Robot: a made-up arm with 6 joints.
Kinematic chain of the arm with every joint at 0, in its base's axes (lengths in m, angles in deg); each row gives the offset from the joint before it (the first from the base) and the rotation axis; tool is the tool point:
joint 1: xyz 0 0 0.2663 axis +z
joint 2: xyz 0 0 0 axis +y
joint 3: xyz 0 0 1.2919 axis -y
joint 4: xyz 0 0 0 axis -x
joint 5: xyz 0.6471 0 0 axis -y
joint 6: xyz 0 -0.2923 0 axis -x
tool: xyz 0 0 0
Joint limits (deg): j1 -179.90..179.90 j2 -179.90..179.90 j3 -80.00..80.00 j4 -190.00..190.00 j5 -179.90..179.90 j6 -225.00..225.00
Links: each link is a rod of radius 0.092 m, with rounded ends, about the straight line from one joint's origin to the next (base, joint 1, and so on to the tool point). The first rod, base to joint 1, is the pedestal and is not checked.
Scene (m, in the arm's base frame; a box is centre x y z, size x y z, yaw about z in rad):
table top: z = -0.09
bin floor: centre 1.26 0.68 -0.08 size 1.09 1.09 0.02 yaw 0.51
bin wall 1: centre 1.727 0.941 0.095 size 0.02 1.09 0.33 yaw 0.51
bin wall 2: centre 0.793 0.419 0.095 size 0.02 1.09 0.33 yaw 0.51
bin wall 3: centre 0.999 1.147 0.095 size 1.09 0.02 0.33 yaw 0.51
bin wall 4: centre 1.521 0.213 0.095 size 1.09 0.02 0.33 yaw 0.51
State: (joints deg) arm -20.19 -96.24 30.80 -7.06 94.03 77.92
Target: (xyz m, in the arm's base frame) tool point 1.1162 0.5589 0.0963
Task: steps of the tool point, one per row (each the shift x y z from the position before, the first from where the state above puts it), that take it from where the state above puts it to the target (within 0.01 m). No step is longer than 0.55 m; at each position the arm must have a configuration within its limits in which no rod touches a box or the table.
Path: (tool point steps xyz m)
1: 0.1781 -0.2023 0.4240
2: 0.3028 -0.1838 0.3412
3: 0.3951 -0.1325 0.2341
4: 0.4457 -0.0598 0.1140
5: 0.4491 0.0206 -0.0090
6: 0.4082 0.0944 -0.1238
7: 0.3297 0.1492 -0.2213
8: 0.2267 0.1769 -0.2946
9: 0.1127 0.1736 -0.3392
10: 0.0030 0.1413 -0.3538
11: -0.0905 0.0857 -0.3392

